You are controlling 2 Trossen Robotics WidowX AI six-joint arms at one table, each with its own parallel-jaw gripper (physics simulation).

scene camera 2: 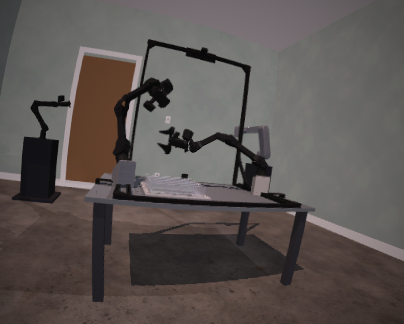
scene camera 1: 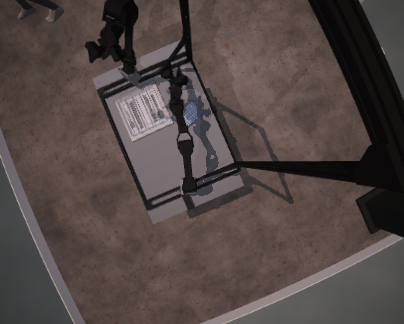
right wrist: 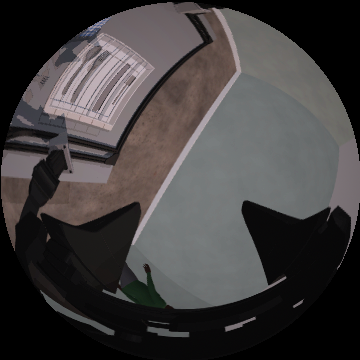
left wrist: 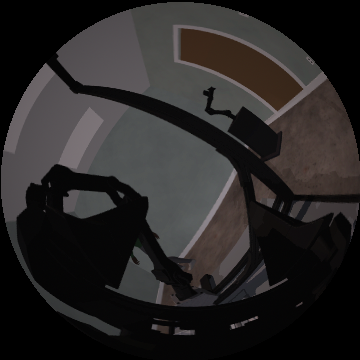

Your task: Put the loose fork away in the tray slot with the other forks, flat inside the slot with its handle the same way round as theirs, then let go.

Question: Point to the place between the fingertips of the right gripper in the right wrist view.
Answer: At 192, 207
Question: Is the left gripper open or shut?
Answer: Open.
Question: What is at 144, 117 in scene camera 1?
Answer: A white cutlery tray.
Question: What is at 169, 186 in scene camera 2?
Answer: A white cutlery tray.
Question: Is the right gripper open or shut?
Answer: Open.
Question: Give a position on a white cutlery tray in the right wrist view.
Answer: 99, 78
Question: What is the right gripper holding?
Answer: Nothing.
